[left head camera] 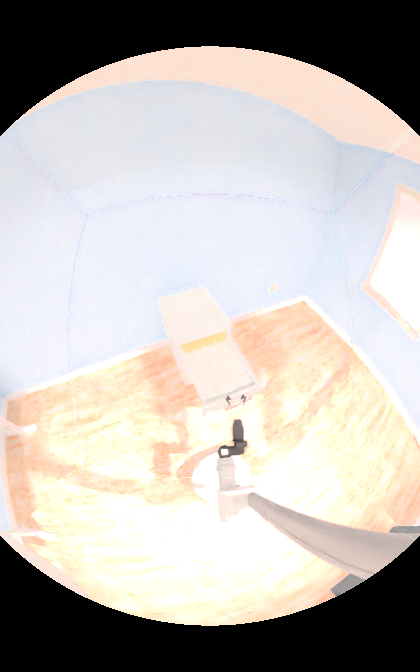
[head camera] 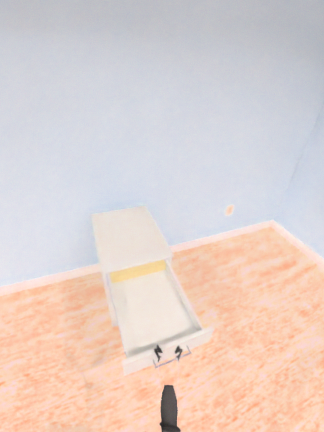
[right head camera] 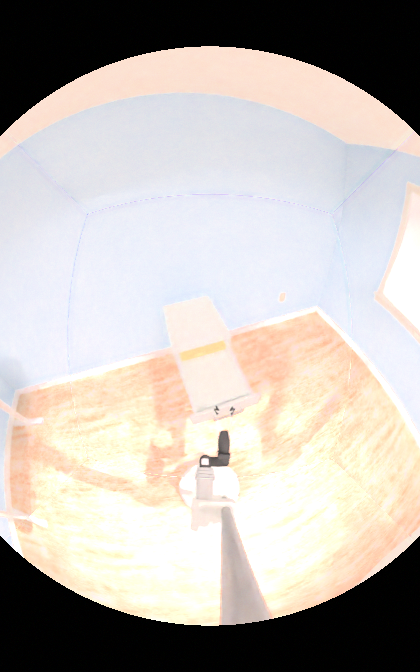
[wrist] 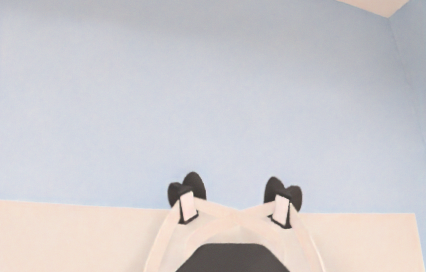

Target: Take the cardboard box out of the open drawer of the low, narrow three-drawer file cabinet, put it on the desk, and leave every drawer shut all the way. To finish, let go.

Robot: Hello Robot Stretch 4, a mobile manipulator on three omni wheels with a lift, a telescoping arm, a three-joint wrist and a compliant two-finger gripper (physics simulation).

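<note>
The low pale file cabinet (head camera: 130, 240) (left head camera: 192, 315) (right head camera: 195, 320) stands against the wall with its top drawer (head camera: 155, 310) (left head camera: 220, 372) (right head camera: 215, 380) pulled far out. A yellow strip, which looks like the cardboard box (head camera: 137, 271) (left head camera: 204, 342) (right head camera: 203, 351), spans the back of the drawer by the cabinet's front edge; its rear part is hidden. My gripper (head camera: 168, 352) (left head camera: 236, 399) (right head camera: 224, 411) (wrist: 232, 191) is open and empty. Its fingertips overlap the drawer's front panel just above the handle (head camera: 172, 363) in the head camera view; contact cannot be told. The desk does not show.
A pale flat surface (wrist: 75, 230) crosses the bottom of the wrist view, below the blue wall (wrist: 225, 100). A wall outlet (head camera: 229, 210) is right of the cabinet. White bars (left head camera: 30, 428) (right head camera: 35, 421) show at the far left. A bright window (left head camera: 397, 270) is at the right.
</note>
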